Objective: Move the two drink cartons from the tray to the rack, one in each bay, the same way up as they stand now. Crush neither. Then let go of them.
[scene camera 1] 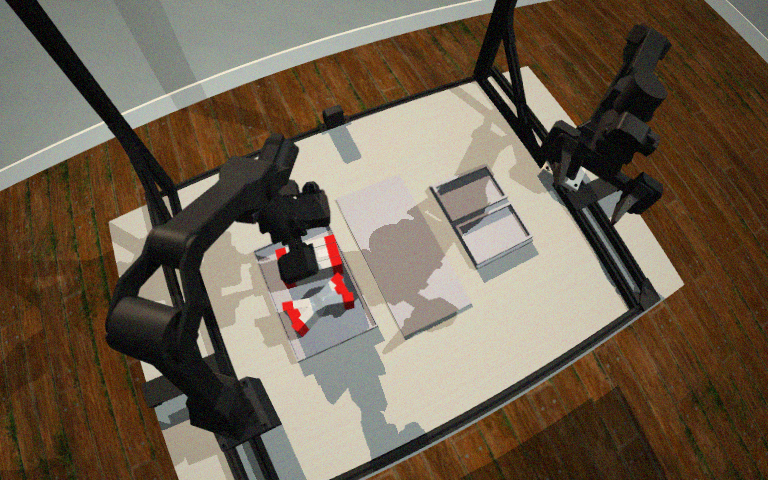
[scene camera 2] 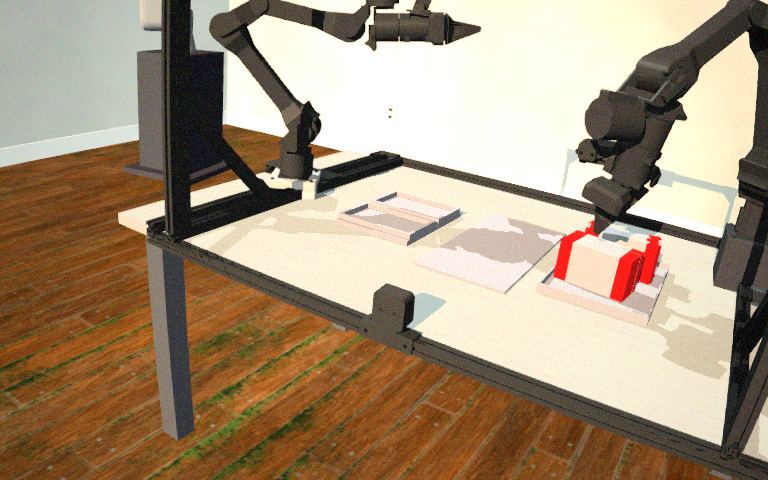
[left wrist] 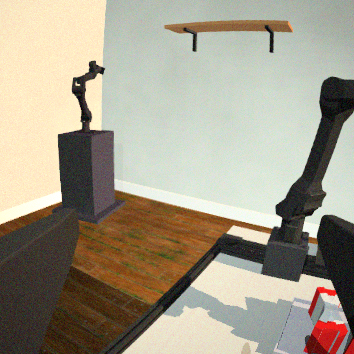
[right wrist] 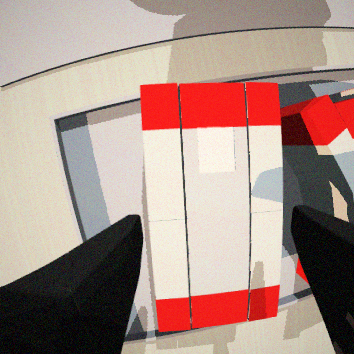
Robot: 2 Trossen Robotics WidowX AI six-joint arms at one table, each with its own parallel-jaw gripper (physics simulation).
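Frame: origin at the left arm's base, x left, y ahead, z down, level; metres.
Seen in the pictures: left gripper, between the fingertips: (scene camera 1: 585, 206) (scene camera 2: 478, 28) (left wrist: 203, 225); right gripper, between the fingertips: (scene camera 1: 308, 247) (scene camera 2: 602, 227) (right wrist: 218, 222); left arm's base, origin of its link: (scene camera 2: 294, 175); right arm's base, origin of its link: (scene camera 1: 234, 413) (scene camera 2: 754, 236) (left wrist: 289, 236).
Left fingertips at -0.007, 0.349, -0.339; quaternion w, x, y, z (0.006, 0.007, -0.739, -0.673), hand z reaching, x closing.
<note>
Pixels of each thing's top centre, then the offset from my left fingertips to it, as dx, dy, dz. "spot": a spot on its surface instead.
- tray, centre of its top: (right wrist: 264, 203) (scene camera 2: 609, 272) (scene camera 1: 312, 286) (left wrist: 343, 333) -0.331, +0.232, +0.359
- two-bay rack, centre of its top: (scene camera 2: 402, 210) (scene camera 1: 482, 210) -0.118, -0.119, +0.355
- small black box, a spot on its surface: (scene camera 2: 393, 305) (scene camera 1: 328, 111) spot: -0.555, -0.137, +0.333
Two white cartons with red ends are in the tray (scene camera 1: 339, 328) (scene camera 2: 589, 303) (right wrist: 117, 160). One carton (scene camera 1: 323, 257) (scene camera 2: 594, 263) (right wrist: 215, 200) is at the back of the tray in scene camera 1. The other carton (scene camera 1: 322, 300) (scene camera 2: 651, 260) (left wrist: 328, 336) (right wrist: 325, 120) sits in front of it, turned at an angle. My right gripper (scene camera 1: 297, 274) (scene camera 2: 601, 229) (right wrist: 218, 222) is part open over the back carton, a finger toward each side, not gripping it; scene camera 1 hides its fingertips. My left gripper (scene camera 1: 587, 198) (scene camera 2: 478, 28) (left wrist: 203, 225) is open and empty, high up. The two-bay rack (scene camera 1: 504, 253) (scene camera 2: 376, 230) is empty.
A flat pale panel (scene camera 1: 373, 203) (scene camera 2: 487, 271) (right wrist: 75, 30) lies between tray and rack. A small black box (scene camera 1: 333, 115) (scene camera 2: 393, 305) stands on the table's edge frame. Black posts rise at the table's edge in both scene views.
</note>
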